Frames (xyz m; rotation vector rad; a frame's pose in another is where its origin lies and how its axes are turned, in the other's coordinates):
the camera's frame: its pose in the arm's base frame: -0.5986 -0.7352 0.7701 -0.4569 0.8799 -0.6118
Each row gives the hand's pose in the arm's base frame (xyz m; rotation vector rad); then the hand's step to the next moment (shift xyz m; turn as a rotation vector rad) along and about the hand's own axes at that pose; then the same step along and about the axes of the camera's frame.
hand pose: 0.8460 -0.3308 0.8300 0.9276 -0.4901 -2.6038
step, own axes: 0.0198 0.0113 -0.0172 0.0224 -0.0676 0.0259
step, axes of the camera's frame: 0.0244 -0.0054 -0.0139 -0.0471 0.0404 -0.0435
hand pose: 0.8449 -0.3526 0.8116 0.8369 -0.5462 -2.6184
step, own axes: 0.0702 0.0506 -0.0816 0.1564 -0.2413 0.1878
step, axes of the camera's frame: 0.1062 -0.0250 -0.0473 -0.2399 0.0816 -0.2318
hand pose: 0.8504 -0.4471 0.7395 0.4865 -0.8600 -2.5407
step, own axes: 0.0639 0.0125 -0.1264 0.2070 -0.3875 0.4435
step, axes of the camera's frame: 0.1263 -0.0146 -0.0636 -0.5233 0.1218 -0.3178
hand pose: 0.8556 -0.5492 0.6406 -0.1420 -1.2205 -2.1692
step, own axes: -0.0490 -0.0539 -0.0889 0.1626 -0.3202 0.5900
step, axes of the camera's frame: 0.0930 0.0522 -0.0429 -0.6425 0.1503 -0.2040
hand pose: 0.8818 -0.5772 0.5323 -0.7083 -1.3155 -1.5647
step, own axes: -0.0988 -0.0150 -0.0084 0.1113 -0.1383 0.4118
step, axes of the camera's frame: 0.0532 0.0798 -0.0293 -0.4306 0.1102 -0.0593
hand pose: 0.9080 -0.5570 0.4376 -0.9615 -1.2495 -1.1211
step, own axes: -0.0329 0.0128 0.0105 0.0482 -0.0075 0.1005
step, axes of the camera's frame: 0.0122 0.0341 -0.0065 -0.1075 0.0237 0.0189
